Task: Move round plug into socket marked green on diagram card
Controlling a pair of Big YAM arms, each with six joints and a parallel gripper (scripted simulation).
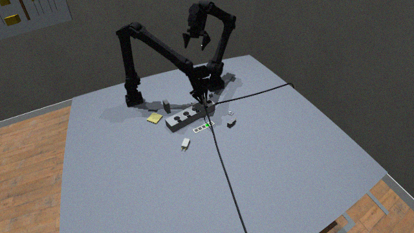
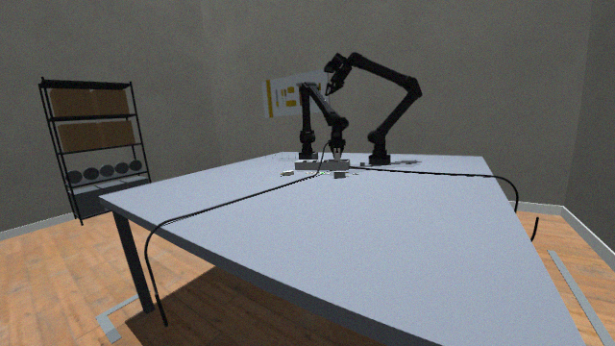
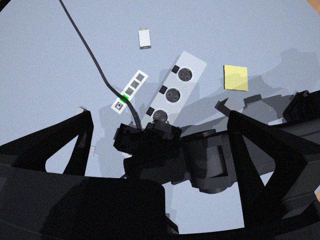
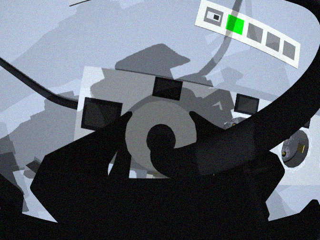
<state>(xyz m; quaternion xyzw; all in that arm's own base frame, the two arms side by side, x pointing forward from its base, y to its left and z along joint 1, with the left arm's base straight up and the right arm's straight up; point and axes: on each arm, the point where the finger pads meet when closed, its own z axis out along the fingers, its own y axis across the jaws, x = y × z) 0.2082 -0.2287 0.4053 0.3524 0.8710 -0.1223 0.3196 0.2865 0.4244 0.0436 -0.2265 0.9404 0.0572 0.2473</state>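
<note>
The round plug is 1 cm below my right hand. The rest, counted from my right hand: diagram card (14 cm ahead, 8 cm below, 4 cm to the right); grey block (23 cm to the right, 7 cm behind, 4 cm below); grey adapter (16 cm ahead, 14 cm to the left, 6 cm below).
</note>
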